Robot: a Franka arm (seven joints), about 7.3 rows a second.
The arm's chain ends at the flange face. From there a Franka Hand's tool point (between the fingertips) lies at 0.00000 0.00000 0.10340 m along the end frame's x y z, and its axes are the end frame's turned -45 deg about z.
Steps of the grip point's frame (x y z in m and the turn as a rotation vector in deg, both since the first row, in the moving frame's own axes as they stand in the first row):
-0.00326, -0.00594, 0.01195, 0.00, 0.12, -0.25
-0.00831, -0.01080, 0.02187, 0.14, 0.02, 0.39
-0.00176, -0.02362, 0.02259, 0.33, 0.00, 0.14
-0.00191, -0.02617, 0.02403, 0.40, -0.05, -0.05
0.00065, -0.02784, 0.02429, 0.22, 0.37, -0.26
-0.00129, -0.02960, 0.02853, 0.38, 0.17, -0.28
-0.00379, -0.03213, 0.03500, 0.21, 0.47, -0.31
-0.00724, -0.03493, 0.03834, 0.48, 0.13, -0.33
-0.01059, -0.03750, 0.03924, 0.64, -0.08, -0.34
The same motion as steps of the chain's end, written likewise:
-0.00666, -0.00174, 0.01195, 0.08, 0.08, -0.25
-0.01336, -0.00156, 0.02187, 0.11, -0.08, 0.39
-0.01753, -0.01504, 0.02259, 0.23, -0.23, 0.14
-0.01928, -0.01671, 0.02403, 0.25, -0.32, -0.05
-0.01942, -0.01939, 0.02429, 0.42, 0.11, -0.26
-0.02157, -0.01932, 0.02853, 0.39, -0.15, -0.28
-0.02573, -0.01917, 0.03500, 0.48, 0.18, -0.31
-0.02937, -0.01880, 0.03834, 0.43, -0.25, -0.33
-0.03308, -0.01832, 0.03925, 0.40, -0.51, -0.34

